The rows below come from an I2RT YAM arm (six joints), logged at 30 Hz.
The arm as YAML. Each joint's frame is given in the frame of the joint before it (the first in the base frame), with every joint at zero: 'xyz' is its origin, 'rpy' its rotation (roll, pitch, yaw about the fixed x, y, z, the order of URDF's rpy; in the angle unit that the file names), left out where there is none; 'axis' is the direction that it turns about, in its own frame. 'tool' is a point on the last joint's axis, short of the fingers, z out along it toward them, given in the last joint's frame.
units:
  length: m
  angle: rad
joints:
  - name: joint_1
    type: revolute
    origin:
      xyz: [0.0, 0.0, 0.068]
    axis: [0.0, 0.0, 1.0]
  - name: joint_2
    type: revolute
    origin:
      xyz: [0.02, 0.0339, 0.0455]
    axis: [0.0, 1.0, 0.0]
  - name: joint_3
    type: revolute
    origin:
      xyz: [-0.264, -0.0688, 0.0]
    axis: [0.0, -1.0, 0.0]
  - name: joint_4
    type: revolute
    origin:
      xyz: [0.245, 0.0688, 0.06]
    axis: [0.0, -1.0, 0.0]
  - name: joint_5
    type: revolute
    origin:
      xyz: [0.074, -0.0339, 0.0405]
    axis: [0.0, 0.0, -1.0]
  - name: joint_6
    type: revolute
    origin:
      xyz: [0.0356, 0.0, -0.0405]
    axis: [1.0, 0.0, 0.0]
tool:
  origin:
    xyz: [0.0, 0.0, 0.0]
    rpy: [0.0, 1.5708, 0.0]
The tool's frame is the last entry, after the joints.
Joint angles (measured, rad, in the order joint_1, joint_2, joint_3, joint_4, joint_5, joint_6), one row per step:
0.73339 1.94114 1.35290 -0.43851 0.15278 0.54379
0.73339 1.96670 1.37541 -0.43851 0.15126 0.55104
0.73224 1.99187 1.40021 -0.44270 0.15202 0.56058
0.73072 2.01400 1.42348 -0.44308 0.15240 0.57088
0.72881 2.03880 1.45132 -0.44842 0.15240 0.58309
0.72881 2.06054 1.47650 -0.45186 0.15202 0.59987
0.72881 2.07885 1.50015 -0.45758 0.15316 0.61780
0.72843 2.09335 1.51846 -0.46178 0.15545 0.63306
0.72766 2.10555 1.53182 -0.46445 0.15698 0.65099
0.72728 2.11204 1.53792 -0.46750 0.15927 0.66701
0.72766 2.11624 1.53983 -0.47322 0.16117 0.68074
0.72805 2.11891 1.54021 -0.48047 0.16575 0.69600
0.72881 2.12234 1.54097 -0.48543 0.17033 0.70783
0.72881 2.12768 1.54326 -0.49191 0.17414 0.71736
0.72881 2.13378 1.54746 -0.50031 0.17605 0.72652
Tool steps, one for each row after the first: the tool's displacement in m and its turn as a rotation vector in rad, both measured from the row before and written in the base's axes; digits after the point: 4 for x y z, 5 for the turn. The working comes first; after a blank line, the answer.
Tool pose at each row, in the base's axes (x y z in m, rotation vector in rad; the steps are taken from these numbers as rounded here):
0.3076 0.2699 0.1801 -0.19107 2.59651 0.27281
0.3118 0.2737 0.1767 -0.18280 2.60096 0.27479
0.3163 0.2771 0.1737 -0.16938 2.60604 0.27350
0.3208 0.2803 0.1716 -0.15374 2.60677 0.27676
0.3258 0.2836 0.1693 -0.13572 2.61046 0.27864
0.3298 0.2872 0.1675 -0.11401 2.61286 0.28496
0.3333 0.2903 0.1664 -0.09024 2.61484 0.28971
0.3362 0.2925 0.1654 -0.06902 2.61577 0.29215
0.3385 0.2940 0.1640 -0.04421 2.61809 0.29530
0.3395 0.2946 0.1629 -0.02232 2.62128 0.29554
0.3394 0.2947 0.1613 -0.00507 2.62817 0.29188
0.3390 0.2943 0.1599 0.01501 2.63486 0.28450
0.3387 0.2943 0.1584 0.03032 2.63954 0.27755
0.3388 0.2942 0.1565 0.04314 2.64583 0.26869
0.3390 0.2943 0.1547 0.05479 2.65362 0.26094

0.0042 0.0038 -0.0034 0.00241 0.00480 -0.00535
0.0045 0.0034 -0.0030 0.00102 0.00512 -0.00963
0.0045 0.0032 -0.0021 0.00518 0.00153 -0.01047
0.0050 0.0033 -0.0023 0.00430 0.00444 -0.01228
0.0040 0.0036 -0.0018 0.00825 0.00396 -0.01407
0.0035 0.0031 -0.0011 0.00756 0.00361 -0.01584
0.0029 0.0022 -0.0010 0.00557 0.00234 -0.01452
0.0023 0.0015 -0.0014 0.00658 0.00416 -0.01680
0.0010 0.0006 -0.0011 0.00390 0.00470 -0.01519
-0.0001 0.0001 -0.0016 -0.00002 0.00777 -0.01230
-0.0004 -0.0004 -0.0014 -0.00212 0.00756 -0.01497
-0.0003 0.0000 -0.0015 -0.00252 0.00533 -0.01166
0.0001 -0.0001 -0.0019 -0.00440 0.00665 -0.01007
0.0002 0.0001 -0.0018 -0.00389 0.00819 -0.00886

